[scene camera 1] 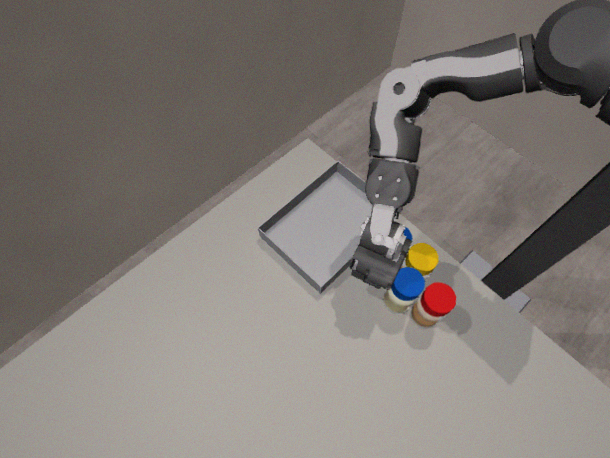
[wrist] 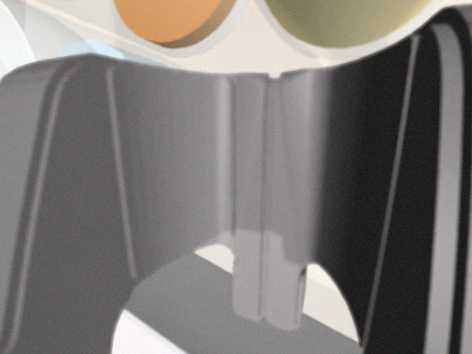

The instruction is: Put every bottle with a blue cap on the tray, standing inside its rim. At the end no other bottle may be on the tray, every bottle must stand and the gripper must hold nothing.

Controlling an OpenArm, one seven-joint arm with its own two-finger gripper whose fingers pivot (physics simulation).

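A blue-capped bottle with pale yellow contents stands right beside my gripper; I cannot tell whether they touch. Its olive-looking lower part shows at the top of the wrist view. Another blue cap is mostly hidden behind the hand. A yellow-capped bottle stands between the blue caps, and a red-capped bottle with orange contents stands at the right. The grey tray is left of the gripper, with no bottle visible on it. My gripper is shut and empty.
The arm comes down from the upper right and covers the tray's right corner. The table edge runs close behind the bottles. A dark post stands beyond that edge. A wall rises beyond the tray's far side.
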